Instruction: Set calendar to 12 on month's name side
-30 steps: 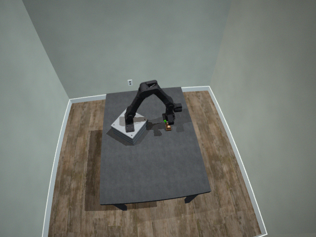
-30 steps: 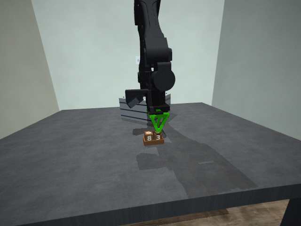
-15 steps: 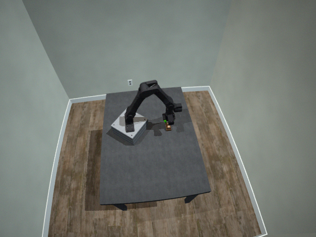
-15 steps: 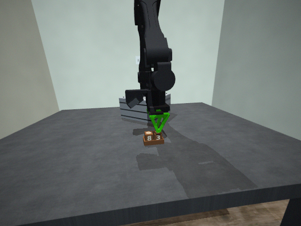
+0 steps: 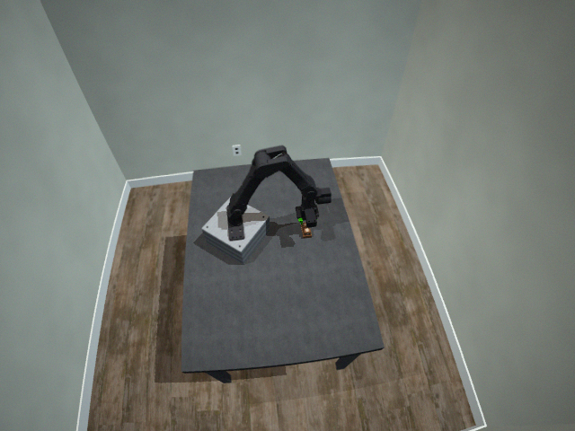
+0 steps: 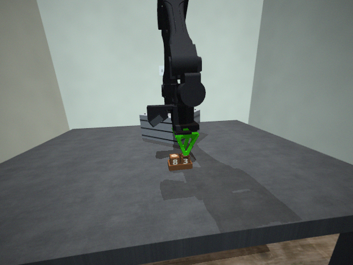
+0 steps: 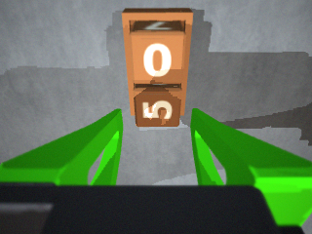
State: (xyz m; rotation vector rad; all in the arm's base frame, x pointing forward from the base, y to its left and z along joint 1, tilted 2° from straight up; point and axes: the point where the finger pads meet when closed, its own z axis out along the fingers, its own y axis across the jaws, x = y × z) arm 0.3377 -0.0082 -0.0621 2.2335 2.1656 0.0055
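Right now the brown tray is 20 mm to the right of my hand and 50 mm below it.
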